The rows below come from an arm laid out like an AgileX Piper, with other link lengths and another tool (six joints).
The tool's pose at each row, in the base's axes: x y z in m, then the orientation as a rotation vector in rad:
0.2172, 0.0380, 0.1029, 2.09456, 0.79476, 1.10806
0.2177, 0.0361, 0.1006, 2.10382, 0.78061, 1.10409
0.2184, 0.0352, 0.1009, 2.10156, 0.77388, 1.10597
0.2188, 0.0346, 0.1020, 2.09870, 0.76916, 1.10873
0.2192, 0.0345, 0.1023, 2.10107, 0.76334, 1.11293
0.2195, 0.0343, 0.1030, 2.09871, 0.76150, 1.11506
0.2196, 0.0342, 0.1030, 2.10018, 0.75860, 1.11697
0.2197, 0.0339, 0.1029, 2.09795, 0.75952, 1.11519
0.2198, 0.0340, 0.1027, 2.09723, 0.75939, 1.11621
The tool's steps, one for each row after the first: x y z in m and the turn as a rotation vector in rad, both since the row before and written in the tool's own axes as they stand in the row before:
-0.0023, -0.0005, 0.0019, -0.00040, -0.00837, 0.01024
-0.0002, 0.0009, 0.0007, -0.00513, -0.00050, 0.00296
0.0003, 0.0013, 0.0000, -0.00450, 0.00083, 0.00200
0.0003, 0.0004, 0.0002, -0.00090, 0.00087, 0.00577
0.0003, 0.0007, 0.0000, -0.00265, 0.00124, 0.00057
0.0000, 0.0001, 0.0001, -0.00023, 0.00026, 0.00295
-0.0002, 0.0001, 0.0002, -0.00138, -0.00069, -0.00229
0.0000, -0.0002, 0.0001, -0.00056, 0.00078, 0.00010

